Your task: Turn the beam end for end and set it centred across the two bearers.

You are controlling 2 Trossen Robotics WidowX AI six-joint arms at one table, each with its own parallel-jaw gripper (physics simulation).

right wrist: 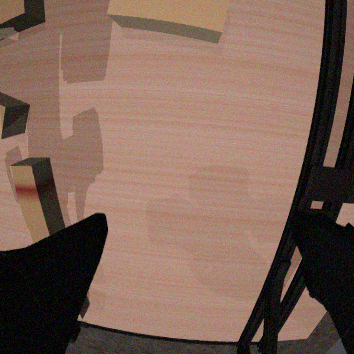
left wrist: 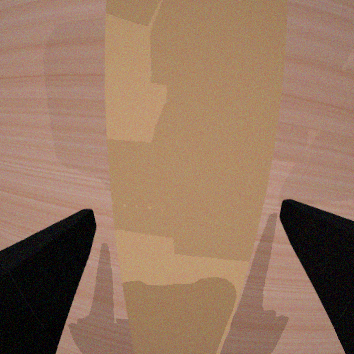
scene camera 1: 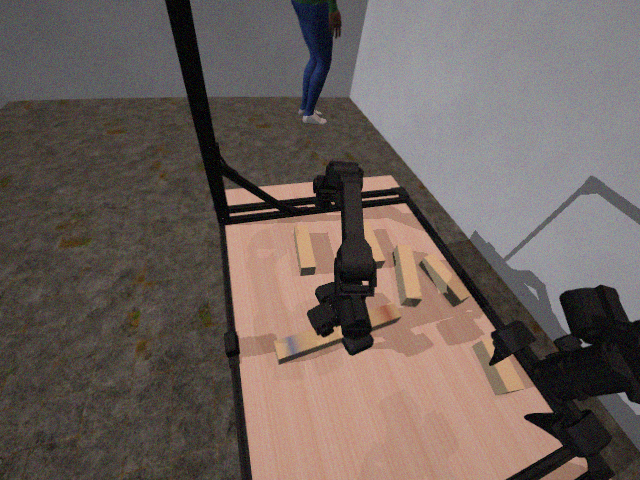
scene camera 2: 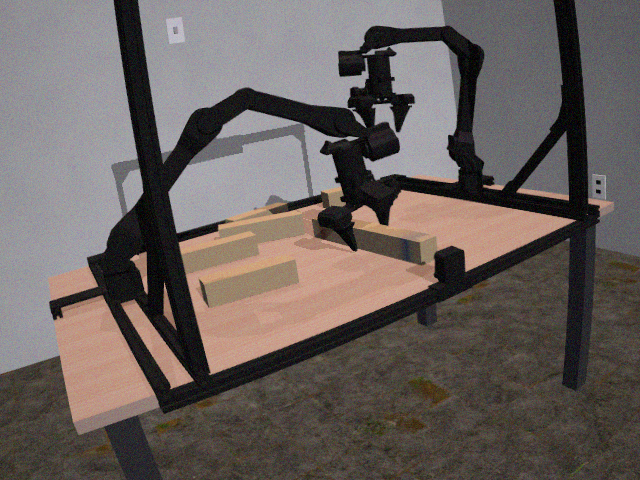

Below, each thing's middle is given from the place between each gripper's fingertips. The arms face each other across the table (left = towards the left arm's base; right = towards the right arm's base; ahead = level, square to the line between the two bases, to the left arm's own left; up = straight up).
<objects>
I see the beam [scene camera 2: 419, 248] 10 mm above my left hand.
Now: right hand 210 mm past the beam, 240 mm to the right of it and 170 mm above it.
</objects>
